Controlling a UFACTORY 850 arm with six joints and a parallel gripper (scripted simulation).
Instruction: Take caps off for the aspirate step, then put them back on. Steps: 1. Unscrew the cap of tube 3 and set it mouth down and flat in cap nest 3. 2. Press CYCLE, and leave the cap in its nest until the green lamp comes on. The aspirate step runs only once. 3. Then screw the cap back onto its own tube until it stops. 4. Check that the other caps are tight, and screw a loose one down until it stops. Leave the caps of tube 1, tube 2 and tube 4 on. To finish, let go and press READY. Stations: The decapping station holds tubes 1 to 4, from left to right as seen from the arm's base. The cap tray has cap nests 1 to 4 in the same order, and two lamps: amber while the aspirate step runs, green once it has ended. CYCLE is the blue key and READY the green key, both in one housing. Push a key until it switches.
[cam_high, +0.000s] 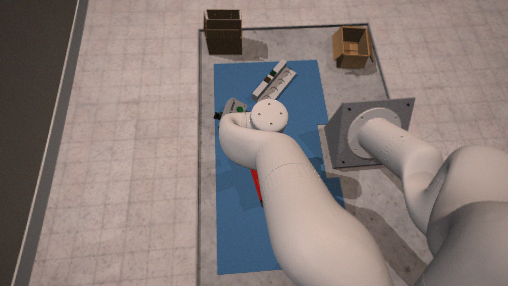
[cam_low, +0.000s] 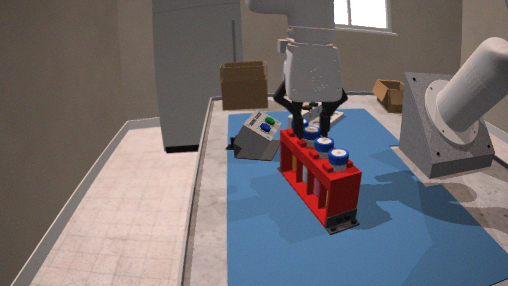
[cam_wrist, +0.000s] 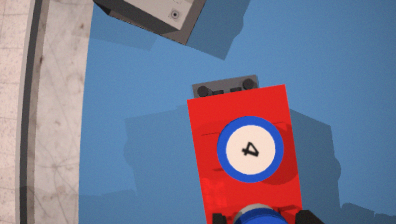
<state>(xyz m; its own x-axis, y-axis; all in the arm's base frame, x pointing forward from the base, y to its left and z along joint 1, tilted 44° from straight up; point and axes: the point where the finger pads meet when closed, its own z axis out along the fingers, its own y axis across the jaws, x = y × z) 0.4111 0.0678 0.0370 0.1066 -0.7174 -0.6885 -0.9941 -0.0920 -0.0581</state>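
The blue cap is 10 mm below my hand. The rest, counted from my hand: blue key: 80 mm ahead, 170 mm to the right, 60 mm below; grey key housing: 80 mm ahead, 190 mm to the right, 80 mm below; cap marked 4: 10 mm ahead, 50 mm to the right, 20 mm below.
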